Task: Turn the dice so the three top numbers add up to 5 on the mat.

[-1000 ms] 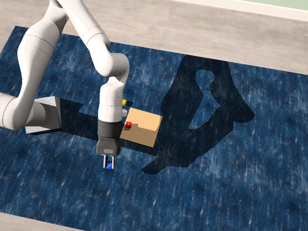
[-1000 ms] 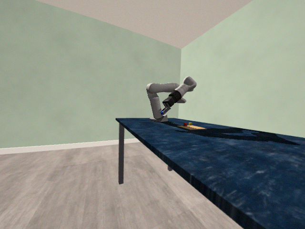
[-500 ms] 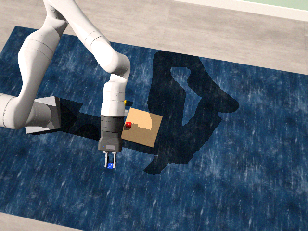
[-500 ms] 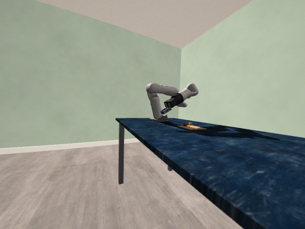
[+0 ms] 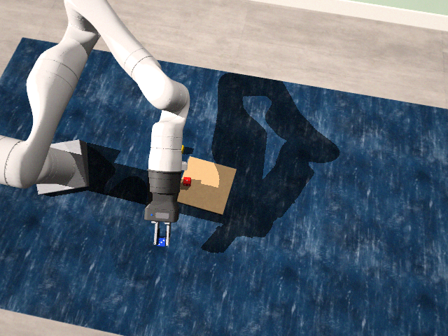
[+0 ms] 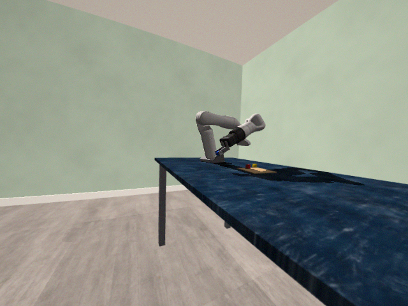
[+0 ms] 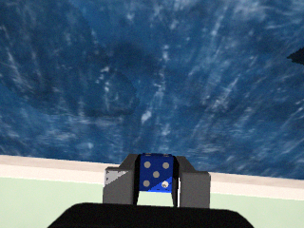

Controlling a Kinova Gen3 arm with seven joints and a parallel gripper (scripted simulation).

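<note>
Now: hand 180 mm to the right of the red die and 80 mm above it. The rest, counted from my hand: blue die (10 mm to the right, 10 mm below); tan mat (190 mm to the left, 90 mm below, 50 mm ahead); yellow die (270 mm to the left, 80 mm below, 50 mm behind).
</note>
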